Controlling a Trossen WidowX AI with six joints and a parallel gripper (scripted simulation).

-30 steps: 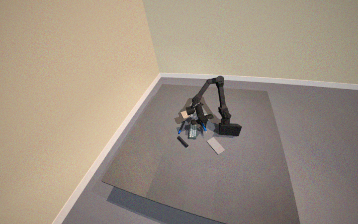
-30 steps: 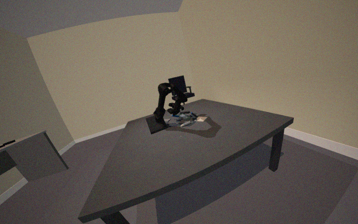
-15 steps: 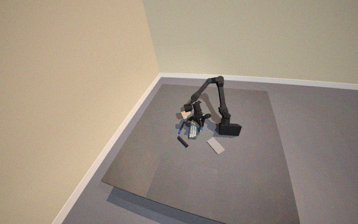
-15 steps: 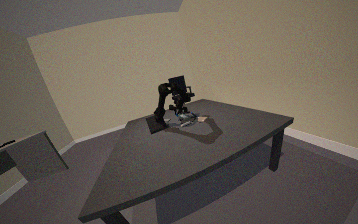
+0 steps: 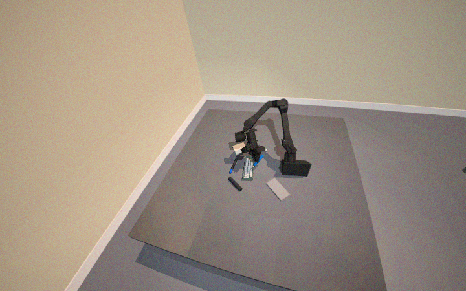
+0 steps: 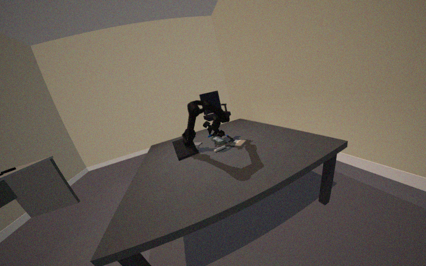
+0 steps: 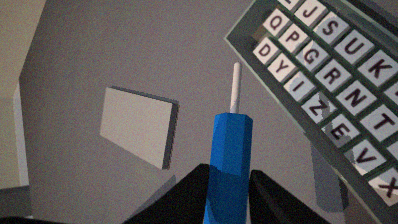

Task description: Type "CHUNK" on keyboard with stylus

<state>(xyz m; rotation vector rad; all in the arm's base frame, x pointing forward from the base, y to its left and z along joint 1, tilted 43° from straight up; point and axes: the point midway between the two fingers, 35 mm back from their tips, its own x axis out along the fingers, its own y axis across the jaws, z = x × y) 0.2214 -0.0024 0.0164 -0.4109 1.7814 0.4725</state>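
Now: the blue stylus 10 mm to the left of my gripper tip and 10 mm ahead of it. Round my gripper tip: black cylinder (130 mm to the left, 130 mm ahead, 70 mm below); blue pen (170 mm ahead, 70 mm below); white cylinder (180 mm to the right, 70 mm below, 20 mm behind).
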